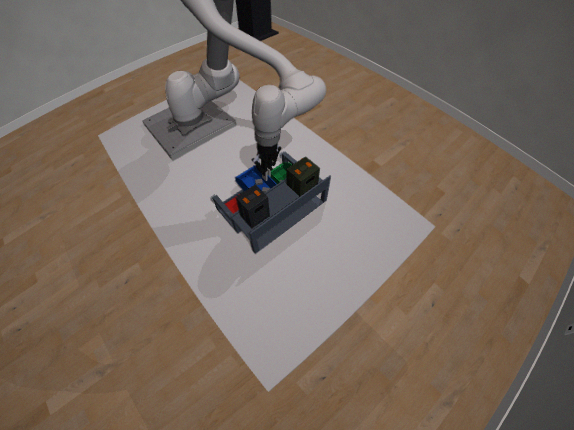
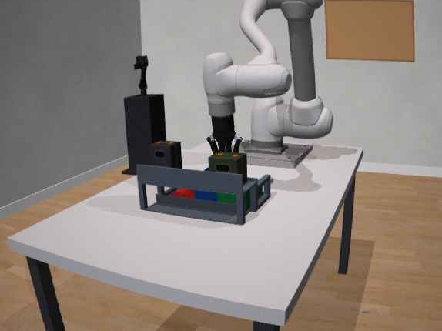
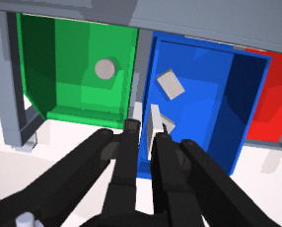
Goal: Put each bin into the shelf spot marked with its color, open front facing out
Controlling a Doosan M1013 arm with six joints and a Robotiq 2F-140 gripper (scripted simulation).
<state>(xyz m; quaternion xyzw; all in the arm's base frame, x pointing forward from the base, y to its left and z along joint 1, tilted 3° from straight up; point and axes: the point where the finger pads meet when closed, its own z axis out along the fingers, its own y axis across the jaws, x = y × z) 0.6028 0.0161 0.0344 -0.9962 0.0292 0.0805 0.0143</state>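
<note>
Right now my hand is 1 cm past the blue bin, 5 cm to the left of it and 4 cm above it. Round my hand: green bin (5 cm ahead, 7 cm to the left, 5 cm below); then red mark (4 cm ahead, 16 cm to the right, 9 cm below); then blue mark (5 cm ahead, 5 cm to the right, 9 cm below).
</note>
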